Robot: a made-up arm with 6 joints. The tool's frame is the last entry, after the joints. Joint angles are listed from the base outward. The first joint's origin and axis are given. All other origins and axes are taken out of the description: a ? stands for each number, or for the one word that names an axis. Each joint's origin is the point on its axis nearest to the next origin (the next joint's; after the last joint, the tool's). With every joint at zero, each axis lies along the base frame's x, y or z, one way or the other. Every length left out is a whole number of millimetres.
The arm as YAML. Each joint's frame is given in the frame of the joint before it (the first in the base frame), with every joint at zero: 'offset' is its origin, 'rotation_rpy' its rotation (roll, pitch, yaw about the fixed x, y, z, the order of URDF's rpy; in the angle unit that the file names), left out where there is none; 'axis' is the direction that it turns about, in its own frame. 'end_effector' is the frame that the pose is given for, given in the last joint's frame.
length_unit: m
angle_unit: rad
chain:
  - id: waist
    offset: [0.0, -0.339, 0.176]
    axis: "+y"
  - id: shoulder
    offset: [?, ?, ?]
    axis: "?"
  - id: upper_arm
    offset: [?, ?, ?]
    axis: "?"
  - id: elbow
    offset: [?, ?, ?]
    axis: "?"
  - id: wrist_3
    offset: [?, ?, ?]
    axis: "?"
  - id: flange
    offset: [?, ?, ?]
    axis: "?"
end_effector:
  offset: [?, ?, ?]
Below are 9 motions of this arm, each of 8 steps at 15 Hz.
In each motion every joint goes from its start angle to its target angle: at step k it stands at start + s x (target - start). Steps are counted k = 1, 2, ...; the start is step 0. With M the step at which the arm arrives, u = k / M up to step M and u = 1 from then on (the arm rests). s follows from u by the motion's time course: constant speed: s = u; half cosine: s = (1 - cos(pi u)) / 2; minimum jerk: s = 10 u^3 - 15 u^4 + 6 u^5.
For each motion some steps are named. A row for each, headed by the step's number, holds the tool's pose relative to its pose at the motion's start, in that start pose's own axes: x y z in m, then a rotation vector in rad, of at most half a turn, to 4 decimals.
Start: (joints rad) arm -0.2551 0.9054 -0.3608 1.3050 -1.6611 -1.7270
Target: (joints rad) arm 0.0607 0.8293 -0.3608 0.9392 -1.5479 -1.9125
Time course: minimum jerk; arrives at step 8
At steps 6, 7, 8:
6: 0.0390 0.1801 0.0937 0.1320 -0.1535 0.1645
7: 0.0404 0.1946 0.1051 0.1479 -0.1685 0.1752
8: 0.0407 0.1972 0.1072 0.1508 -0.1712 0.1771

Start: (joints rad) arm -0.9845 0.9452 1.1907 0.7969 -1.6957 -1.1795
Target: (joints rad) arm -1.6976 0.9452 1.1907 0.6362 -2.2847 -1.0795
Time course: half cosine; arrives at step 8
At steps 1, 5, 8:
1: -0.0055 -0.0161 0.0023 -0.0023 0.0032 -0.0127
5: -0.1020 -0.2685 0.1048 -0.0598 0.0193 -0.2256
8: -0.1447 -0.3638 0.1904 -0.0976 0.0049 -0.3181

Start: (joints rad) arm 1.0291 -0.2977 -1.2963 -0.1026 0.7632 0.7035
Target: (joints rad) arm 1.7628 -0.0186 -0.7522 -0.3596 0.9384 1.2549
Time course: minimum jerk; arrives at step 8
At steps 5, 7, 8:
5: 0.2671 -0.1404 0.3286 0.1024 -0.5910 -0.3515
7: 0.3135 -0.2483 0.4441 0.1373 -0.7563 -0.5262
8: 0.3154 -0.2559 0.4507 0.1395 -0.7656 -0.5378

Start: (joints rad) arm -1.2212 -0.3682 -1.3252 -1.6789 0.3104 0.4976
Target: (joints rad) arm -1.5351 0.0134 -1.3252 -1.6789 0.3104 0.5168
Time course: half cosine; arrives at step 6
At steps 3, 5, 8:
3: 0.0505 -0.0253 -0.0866 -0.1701 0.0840 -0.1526
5: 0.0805 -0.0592 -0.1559 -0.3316 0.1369 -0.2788
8: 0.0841 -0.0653 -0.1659 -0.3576 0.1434 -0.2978

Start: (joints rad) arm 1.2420 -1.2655 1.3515 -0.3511 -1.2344 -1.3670
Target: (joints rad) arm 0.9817 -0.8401 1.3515 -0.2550 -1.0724 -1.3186
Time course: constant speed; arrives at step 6
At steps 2, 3, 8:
2: -0.0918 -0.0048 -0.0335 -0.0429 0.1252 -0.1006
3: -0.1417 -0.0020 -0.0461 -0.0628 0.1931 -0.1448
8: -0.3023 0.0267 -0.0621 -0.1149 0.4149 -0.2516

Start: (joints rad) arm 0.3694 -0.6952 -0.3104 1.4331 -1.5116 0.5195
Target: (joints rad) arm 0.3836 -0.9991 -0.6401 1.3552 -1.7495 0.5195
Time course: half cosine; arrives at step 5
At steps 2, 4, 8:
2: 0.0569 -0.0663 -0.0040 -0.1600 -0.1215 -0.0294
4: 0.1445 -0.1695 0.0287 -0.4115 -0.3297 -0.0956
8: 0.1580 -0.1860 0.0389 -0.4534 -0.3665 -0.1089

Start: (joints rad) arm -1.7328 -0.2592 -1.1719 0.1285 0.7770 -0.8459
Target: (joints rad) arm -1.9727 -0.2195 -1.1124 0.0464 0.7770 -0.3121
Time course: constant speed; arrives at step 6
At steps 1, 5, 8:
1: 0.0231 -0.0314 0.0107 -0.0222 -0.0730 -0.0478
5: 0.0842 -0.1536 0.0564 -0.1518 -0.3644 -0.2167
8: 0.0922 -0.1817 0.0679 -0.1939 -0.4365 -0.2522

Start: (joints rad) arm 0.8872 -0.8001 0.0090 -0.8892 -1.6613 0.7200
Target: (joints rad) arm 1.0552 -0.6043 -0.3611 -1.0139 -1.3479 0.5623
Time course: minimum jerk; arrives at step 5
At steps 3, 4, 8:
3: 0.0492 -0.0689 -0.0625 0.4643 0.1608 0.2265
4: 0.0645 -0.0896 -0.0868 0.6354 0.2128 0.3080
8: 0.0677 -0.0940 -0.0922 0.6732 0.2235 0.3257

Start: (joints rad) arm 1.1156 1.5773 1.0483 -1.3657 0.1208 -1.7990
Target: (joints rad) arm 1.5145 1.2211 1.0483 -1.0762 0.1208 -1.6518
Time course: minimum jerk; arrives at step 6
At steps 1, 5, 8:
1: -0.0056 0.0101 0.0060 0.0121 0.0058 0.0083
5: -0.0892 0.2141 0.2388 0.3567 0.1215 0.1393
8: -0.0893 0.2194 0.2496 0.3703 0.1246 0.1409

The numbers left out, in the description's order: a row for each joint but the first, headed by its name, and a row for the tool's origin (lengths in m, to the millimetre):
shoulder: xyz 0.03 0.0 -0.096, axis +x
upper_arm: xyz 0.0 0.139 -0.024, axis -z
elbow: xyz -0.214 0.356 0.0, axis +x
wrist_3: xyz 0.0 0.119 -0.126, axis +z
flange: xyz -0.053 0.129 0.0, axis -y
tool: xyz 0.308 0.0 -0.026

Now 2 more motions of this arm.
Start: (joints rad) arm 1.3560 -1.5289 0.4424 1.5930 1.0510 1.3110
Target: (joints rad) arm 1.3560 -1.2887 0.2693 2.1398 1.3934 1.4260
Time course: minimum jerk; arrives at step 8
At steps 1, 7, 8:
1: 0.0033 0.0006 0.0020 0.0058 -0.0112 -0.0072
7: 0.1047 -0.0075 0.1394 0.2668 -0.7749 -0.3504
8: 0.1047 -0.0078 0.1415 0.2694 -0.7888 -0.3545

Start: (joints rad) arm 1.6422 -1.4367 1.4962 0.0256 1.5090 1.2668
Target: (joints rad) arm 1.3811 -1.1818 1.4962 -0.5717 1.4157 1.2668
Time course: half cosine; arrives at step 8
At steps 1, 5, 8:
1: 0.0041 -0.0069 -0.0091 -0.0105 0.0212 -0.0118
5: 0.0545 -0.1358 -0.1397 -0.1470 0.3758 -0.2221
8: 0.0673 -0.1983 -0.1832 -0.1808 0.5361 -0.3229

